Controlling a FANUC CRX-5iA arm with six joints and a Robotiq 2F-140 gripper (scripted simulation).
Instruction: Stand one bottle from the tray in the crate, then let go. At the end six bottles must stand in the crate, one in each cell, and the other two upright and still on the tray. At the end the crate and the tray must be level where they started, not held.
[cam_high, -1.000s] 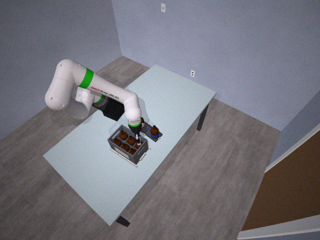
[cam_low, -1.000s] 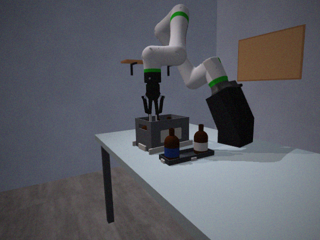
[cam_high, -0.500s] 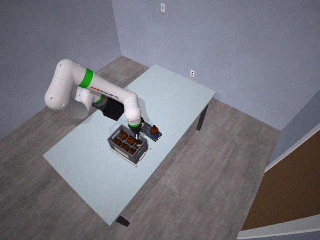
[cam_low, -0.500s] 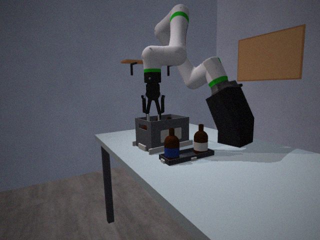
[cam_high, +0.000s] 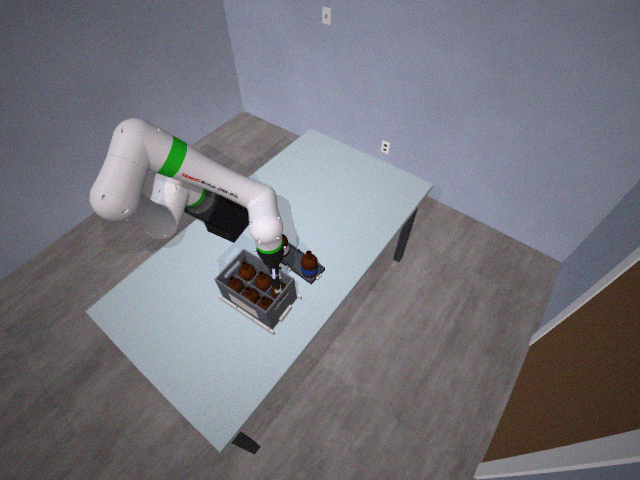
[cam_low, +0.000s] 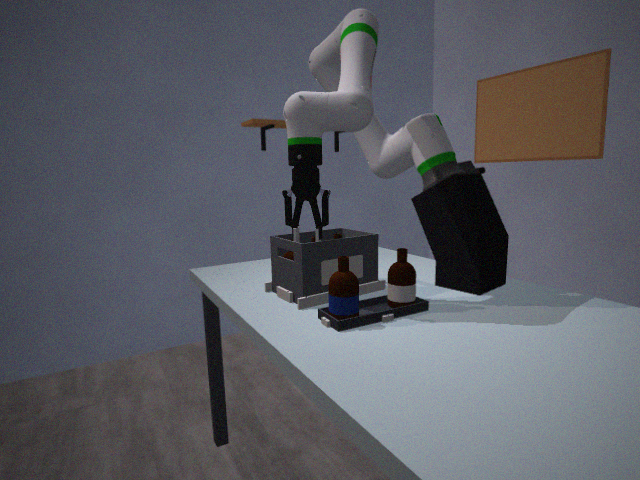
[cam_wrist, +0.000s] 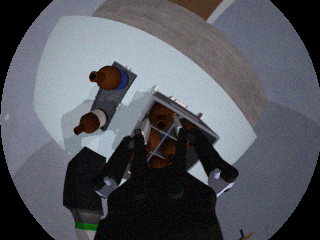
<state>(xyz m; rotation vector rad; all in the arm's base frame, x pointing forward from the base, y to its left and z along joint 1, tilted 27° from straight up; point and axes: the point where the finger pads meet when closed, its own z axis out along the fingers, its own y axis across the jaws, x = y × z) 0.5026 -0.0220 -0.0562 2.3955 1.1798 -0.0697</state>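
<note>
Right now the grey crate is 80 mm behind my hand, 60 mm to the right of it and 90 mm below it. Round my hand: dark tray: 110 mm behind, 190 mm to the left, 160 mm below.
</note>
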